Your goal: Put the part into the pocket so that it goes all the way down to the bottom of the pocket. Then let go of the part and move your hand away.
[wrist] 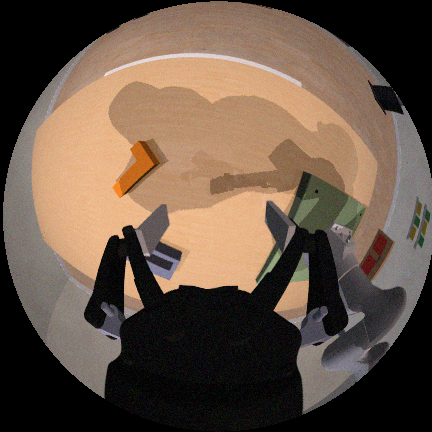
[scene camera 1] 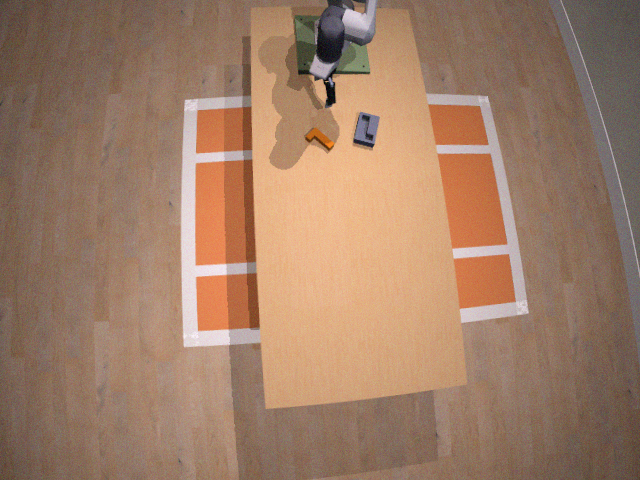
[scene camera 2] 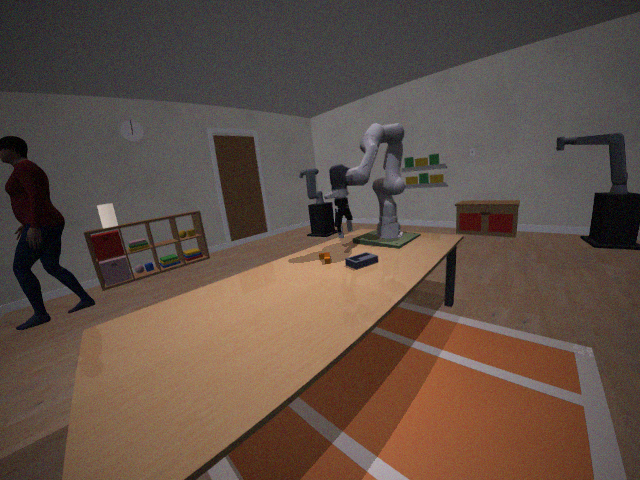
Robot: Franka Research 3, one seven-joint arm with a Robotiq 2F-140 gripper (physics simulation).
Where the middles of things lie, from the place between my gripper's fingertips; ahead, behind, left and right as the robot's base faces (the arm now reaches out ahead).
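The pocket block [wrist: 164, 259] is 150 mm ahead of my hand, 170 mm to the left of it and 90 mm below it. I can also see the orange L-shaped part [wrist: 145, 159], and that's 40 mm to the right of my hand, 160 mm ahead of it and 90 mm below it. Going by their middles, the orange L-shaped part is the nearest to my hand of the things named here.
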